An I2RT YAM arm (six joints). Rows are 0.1 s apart.
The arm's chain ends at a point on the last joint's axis. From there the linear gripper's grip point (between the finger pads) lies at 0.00 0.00 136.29 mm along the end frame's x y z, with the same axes.
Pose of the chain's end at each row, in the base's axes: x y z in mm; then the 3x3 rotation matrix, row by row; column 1 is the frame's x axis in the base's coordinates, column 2 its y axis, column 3 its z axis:
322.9 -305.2 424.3; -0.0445 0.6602 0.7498; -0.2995 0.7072 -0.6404; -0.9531 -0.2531 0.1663
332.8 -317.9 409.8; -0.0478 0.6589 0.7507; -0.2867 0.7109 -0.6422; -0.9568 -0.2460 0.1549
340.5 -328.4 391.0; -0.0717 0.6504 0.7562; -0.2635 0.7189 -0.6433; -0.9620 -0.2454 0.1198
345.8 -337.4 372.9; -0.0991 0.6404 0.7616; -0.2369 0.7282 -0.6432; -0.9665 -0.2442 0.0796
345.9 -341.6 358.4; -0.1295 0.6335 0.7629; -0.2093 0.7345 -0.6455; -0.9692 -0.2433 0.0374
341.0 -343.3 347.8; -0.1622 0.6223 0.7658; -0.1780 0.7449 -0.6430; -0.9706 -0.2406 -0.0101
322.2 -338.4 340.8; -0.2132 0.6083 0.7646; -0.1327 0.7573 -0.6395; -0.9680 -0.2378 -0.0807
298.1 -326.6 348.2; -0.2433 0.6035 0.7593; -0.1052 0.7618 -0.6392; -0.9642 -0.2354 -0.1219
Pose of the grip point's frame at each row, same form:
425.1 -392.5 447.0; -0.0445 0.6602 0.7498; -0.2995 0.7072 -0.6404; -0.9531 -0.2531 0.1663
435.1 -405.4 430.9; -0.0478 0.6589 0.7507; -0.2867 0.7109 -0.6422; -0.9568 -0.2460 0.1549
443.6 -416.1 407.3; -0.0717 0.6504 0.7562; -0.2635 0.7189 -0.6433; -0.9620 -0.2454 0.1198
449.6 -425.1 383.7; -0.0991 0.6404 0.7616; -0.2369 0.7282 -0.6432; -0.9665 -0.2442 0.0796
449.9 -429.6 363.5; -0.1295 0.6335 0.7629; -0.2093 0.7345 -0.6455; -0.9692 -0.2433 0.0374
445.4 -430.9 346.4; -0.1622 0.6223 0.7658; -0.1780 0.7449 -0.6430; -0.9706 -0.2406 -0.0101
426.4 -425.6 329.8; -0.2132 0.6083 0.7646; -0.1327 0.7573 -0.6395; -0.9680 -0.2378 -0.0807
401.6 -413.7 331.6; -0.2433 0.6035 0.7593; -0.1052 0.7618 -0.6392; -0.9642 -0.2354 -0.1219

